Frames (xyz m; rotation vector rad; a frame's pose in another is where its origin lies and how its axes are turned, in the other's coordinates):
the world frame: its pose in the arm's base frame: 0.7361 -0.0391 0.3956 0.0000 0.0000 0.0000
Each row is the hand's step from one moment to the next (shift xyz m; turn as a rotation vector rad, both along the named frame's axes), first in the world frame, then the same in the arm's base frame.
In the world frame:
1: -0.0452 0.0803 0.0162 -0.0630 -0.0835 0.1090
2: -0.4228 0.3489 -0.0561 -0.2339 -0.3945 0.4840
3: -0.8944 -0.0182 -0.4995 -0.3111 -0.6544 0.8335
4: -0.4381 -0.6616 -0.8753 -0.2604 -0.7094 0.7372
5: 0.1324 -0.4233 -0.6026 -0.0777 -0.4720 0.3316
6: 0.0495 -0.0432 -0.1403 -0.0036 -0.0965 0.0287
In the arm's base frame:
1: -0.0452 0.0803 0.0162 -0.0630 -0.0835 0.1090
2: -0.4228 0.3489 -0.0561 -0.2339 -0.3945 0.4840
3: -0.8944 -0.0182 -0.4995 -0.3111 -0.6544 0.8335
4: -0.4381 -0.6616 -0.8753 -0.2604 -0.7094 0.7372
5: 0.1324 -0.4233 -0.6026 -0.0777 -0.4720 0.3316
6: 0.0495 -0.0432 -0.1403 -0.0036 -0.0965 0.0287

